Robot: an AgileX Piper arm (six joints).
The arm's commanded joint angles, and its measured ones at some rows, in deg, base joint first. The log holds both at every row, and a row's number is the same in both.
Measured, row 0:
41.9, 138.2, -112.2, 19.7, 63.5, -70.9
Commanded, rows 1 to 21:
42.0, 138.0, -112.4, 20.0, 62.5, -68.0
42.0, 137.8, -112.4, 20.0, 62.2, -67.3
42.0, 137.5, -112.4, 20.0, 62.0, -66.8
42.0, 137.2, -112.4, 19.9, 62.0, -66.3
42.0, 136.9, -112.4, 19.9, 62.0, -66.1
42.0, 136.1, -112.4, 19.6, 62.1, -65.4
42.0, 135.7, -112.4, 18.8, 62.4, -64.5
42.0, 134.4, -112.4, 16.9, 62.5, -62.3
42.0, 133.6, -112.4, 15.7, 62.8, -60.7
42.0, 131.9, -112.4, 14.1, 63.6, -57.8
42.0, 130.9, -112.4, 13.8, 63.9, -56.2
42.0, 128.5, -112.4, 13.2, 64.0, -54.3
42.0, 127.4, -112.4, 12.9, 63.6, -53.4
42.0, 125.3, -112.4, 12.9, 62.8, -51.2
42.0, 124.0, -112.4, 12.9, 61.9, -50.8
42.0, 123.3, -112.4, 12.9, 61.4, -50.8
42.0, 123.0, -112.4, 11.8, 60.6, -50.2
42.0, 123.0, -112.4, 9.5, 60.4, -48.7
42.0, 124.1, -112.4, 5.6, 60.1, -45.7
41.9, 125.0, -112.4, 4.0, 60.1, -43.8
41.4, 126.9, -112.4, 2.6, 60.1, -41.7
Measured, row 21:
41.9, 123.7, -112.2, 8.5, 60.8, -47.7
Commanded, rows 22 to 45:
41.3, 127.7, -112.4, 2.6, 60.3, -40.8
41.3, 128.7, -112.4, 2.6, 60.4, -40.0
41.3, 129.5, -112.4, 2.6, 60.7, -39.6
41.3, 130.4, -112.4, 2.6, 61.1, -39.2
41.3, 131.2, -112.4, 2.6, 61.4, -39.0
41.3, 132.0, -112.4, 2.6, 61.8, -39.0
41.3, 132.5, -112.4, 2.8, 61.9, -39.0
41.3, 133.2, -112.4, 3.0, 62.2, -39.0
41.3, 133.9, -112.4, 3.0, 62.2, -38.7
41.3, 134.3, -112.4, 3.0, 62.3, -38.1
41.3, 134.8, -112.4, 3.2, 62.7, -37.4
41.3, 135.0, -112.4, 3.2, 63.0, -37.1
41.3, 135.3, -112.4, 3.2, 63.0, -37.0
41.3, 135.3, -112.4, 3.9, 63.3, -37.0
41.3, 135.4, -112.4, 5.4, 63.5, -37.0
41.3, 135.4, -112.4, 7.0, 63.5, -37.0
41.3, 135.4, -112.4, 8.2, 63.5, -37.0
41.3, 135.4, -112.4, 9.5, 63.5, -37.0
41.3, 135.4, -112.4, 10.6, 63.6, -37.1
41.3, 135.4, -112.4, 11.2, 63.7, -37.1
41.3, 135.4, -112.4, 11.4, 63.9, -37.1
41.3, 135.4, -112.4, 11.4, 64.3, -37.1
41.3, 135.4, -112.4, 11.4, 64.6, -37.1
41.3, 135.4, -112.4, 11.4, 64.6, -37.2
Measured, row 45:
41.5, 135.5, -112.2, 10.3, 63.7, -37.3
